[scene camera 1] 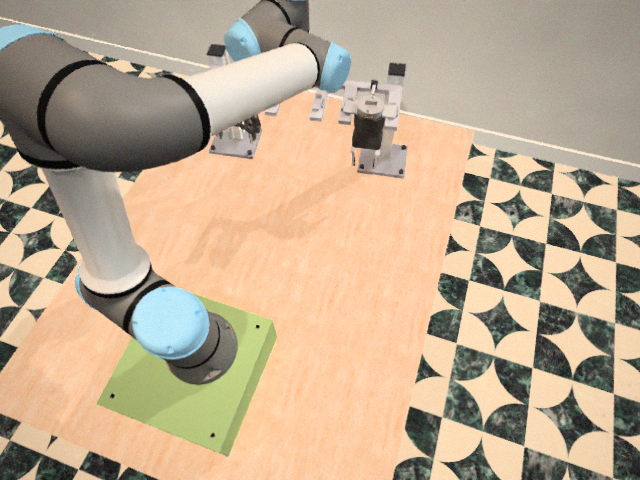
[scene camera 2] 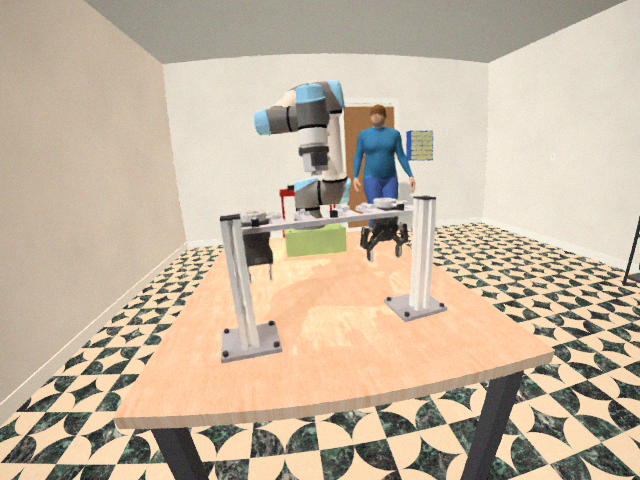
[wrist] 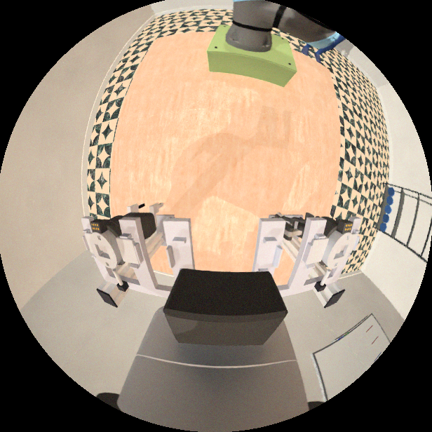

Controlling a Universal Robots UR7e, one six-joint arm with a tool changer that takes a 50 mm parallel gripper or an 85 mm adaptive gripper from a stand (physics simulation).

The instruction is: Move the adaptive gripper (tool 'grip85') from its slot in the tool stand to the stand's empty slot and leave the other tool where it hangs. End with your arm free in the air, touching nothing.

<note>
The pictures show: a parallel gripper, an adaptive gripper and a tool stand.
</note>
